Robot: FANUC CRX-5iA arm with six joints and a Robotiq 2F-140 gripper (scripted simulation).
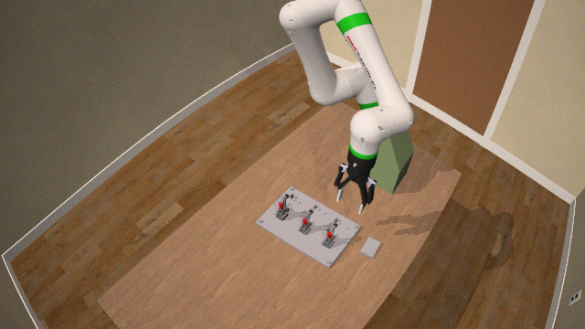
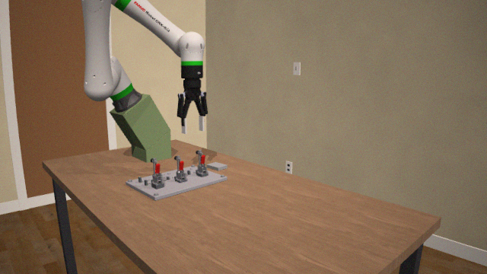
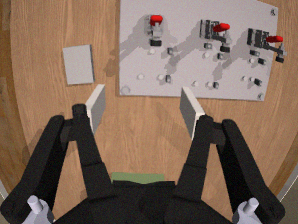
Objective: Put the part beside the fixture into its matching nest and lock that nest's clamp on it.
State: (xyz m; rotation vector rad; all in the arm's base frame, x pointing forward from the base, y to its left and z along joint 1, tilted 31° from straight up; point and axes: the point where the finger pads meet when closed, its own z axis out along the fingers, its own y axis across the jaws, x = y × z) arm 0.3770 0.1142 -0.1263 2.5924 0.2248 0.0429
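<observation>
The light grey part lies 210 mm below my hand, 130 mm to the left of it and 20 mm behind it. Round my hand: grey fixture plate: 210 mm below, 120 mm to the right, 70 mm ahead; then toggle clamp: 150 mm below, 80 mm ahead.
</observation>
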